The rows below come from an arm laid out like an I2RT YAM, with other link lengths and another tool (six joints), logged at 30 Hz.
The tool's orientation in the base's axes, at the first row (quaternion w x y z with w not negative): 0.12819, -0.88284, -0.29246, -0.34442
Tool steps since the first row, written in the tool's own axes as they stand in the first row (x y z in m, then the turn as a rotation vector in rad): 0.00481, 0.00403, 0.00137, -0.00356, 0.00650, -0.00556; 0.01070, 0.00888, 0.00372, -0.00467, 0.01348, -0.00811; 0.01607, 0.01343, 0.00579, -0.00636, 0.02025, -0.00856; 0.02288, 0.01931, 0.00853, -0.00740, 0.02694, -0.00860; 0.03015, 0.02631, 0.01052, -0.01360, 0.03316, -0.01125; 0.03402, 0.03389, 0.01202, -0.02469, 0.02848, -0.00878; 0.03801, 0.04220, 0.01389, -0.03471, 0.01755, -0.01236; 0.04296, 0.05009, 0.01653, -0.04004, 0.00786, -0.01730; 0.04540, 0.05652, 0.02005, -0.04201, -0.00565, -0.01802; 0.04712, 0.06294, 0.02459, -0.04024, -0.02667, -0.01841
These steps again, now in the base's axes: 0.00601, -0.00056, 0.00219, -0.00114, -0.00908, 0.00146; 0.01368, -0.00090, 0.00437, 0.00106, -0.01620, 0.00239; 0.02072, -0.00133, 0.00642, 0.00392, -0.02251, 0.00140; 0.02976, -0.00193, 0.00892, 0.00733, -0.02829, 0.00055; 0.03936, -0.00354, 0.01226, 0.00601, -0.03703, -0.00190; 0.04703, -0.00727, 0.01362, -0.00207, -0.03700, -0.01117; 0.05541, -0.01138, 0.01478, -0.01651, -0.03412, -0.01513; 0.06452, -0.01441, 0.01604, -0.02816, -0.03080, -0.01492; 0.07173, -0.01698, 0.01497, -0.03788, -0.02120, -0.01540; 0.07905, -0.01941, 0.01267, -0.04975, -0.00387, -0.01339
